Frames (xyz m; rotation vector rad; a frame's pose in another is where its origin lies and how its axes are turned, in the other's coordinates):
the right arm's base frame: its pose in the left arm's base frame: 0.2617 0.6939 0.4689 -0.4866 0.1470 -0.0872
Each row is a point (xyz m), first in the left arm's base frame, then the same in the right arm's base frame.
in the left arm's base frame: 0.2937 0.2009 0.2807
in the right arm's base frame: 0.1124 -0.3438 -0.3856
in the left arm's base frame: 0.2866 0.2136 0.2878
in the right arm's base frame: 0.1031 -0.3363 -0.3747
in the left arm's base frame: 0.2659 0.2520 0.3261
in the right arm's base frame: 0.0736 -0.3215 -0.3269
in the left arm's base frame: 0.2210 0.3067 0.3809
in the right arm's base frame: 0.0163 -0.3014 -0.2612
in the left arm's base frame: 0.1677 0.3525 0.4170
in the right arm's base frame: -0.0460 -0.2807 -0.2172
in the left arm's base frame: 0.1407 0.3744 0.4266
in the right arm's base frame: -0.0764 -0.2672 -0.2031
